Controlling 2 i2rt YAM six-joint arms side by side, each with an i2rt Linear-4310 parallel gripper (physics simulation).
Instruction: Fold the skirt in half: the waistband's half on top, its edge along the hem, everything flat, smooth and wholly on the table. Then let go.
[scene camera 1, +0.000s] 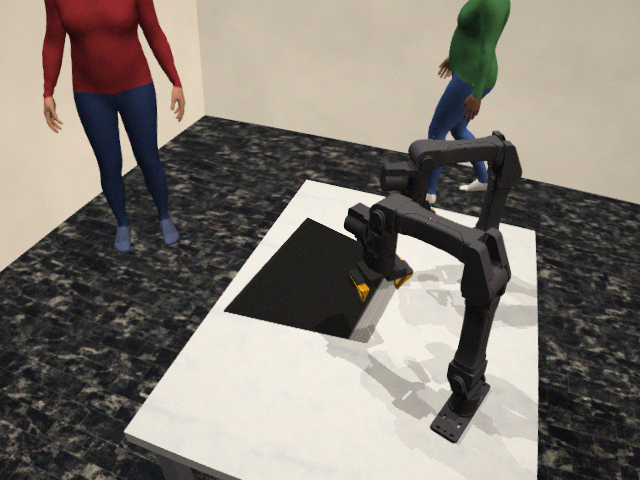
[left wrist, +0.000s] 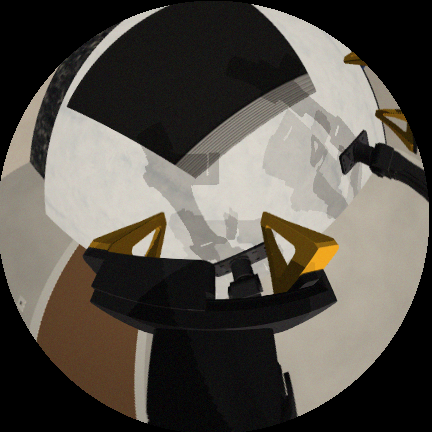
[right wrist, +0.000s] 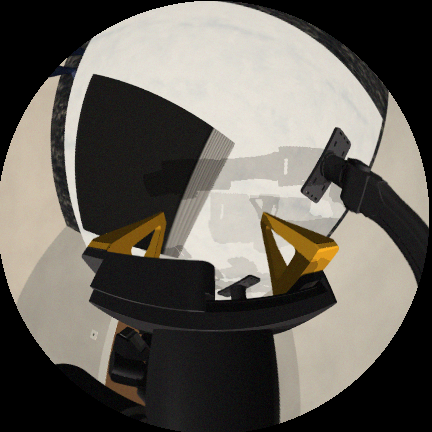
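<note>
The black skirt (scene camera 1: 294, 279) (left wrist: 185, 75) (right wrist: 135, 155) lies flat and spread out on the table. Its grey ribbed waistband (scene camera 1: 373, 312) (left wrist: 245, 120) (right wrist: 202, 180) runs along the side nearer the arm bases; the plain hem is at the opposite side. My left gripper (scene camera 1: 381, 292) (left wrist: 212, 216) is open and empty, above the waistband's side of the skirt. My right gripper (left wrist: 363, 88) (right wrist: 212, 217) is open and empty, raised near the skirt's far end; in scene camera 1 it is mostly hidden behind the arms.
The white table (scene camera 1: 232, 382) (left wrist: 90, 165) (right wrist: 250, 75) extends past the skirt on all sides. The left arm's base (scene camera 1: 457, 413) (right wrist: 327, 165) stands at the table's right side in scene camera 1. A person in red (scene camera 1: 108, 56) and one in green (scene camera 1: 475, 46) stand beyond the table.
</note>
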